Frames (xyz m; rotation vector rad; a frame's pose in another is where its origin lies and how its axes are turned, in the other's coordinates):
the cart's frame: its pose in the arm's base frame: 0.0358 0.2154 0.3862 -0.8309 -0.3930 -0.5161
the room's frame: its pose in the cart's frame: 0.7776 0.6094 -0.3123 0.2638 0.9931 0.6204
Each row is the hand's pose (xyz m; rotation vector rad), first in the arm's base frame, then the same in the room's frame.
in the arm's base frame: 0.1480 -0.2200 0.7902 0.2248 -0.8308 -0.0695
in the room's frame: -0.9011 -0.5933 -0.2601 0.6758 -1.4699 0.0977
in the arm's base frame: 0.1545 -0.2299 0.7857 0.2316 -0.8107 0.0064
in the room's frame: -0.8905 -0.6001 -0.2613 0.6540 -1.4652 0.1803
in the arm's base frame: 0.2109 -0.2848 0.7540 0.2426 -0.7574 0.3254
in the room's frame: -0.8125 -0.6333 -0.2595 0.5441 -1.4695 0.5139
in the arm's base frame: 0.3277 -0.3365 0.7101 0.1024 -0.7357 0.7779
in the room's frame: -0.6830 -0.6530 -0.2264 0.2243 -1.5230 0.9154
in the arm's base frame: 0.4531 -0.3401 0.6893 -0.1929 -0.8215 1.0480
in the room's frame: -0.5756 -0.6359 -0.1605 -0.1816 -1.6540 1.0524
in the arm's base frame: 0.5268 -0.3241 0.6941 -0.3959 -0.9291 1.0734
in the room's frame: -0.5281 -0.6154 -0.1054 -0.3941 -1.7701 0.9778
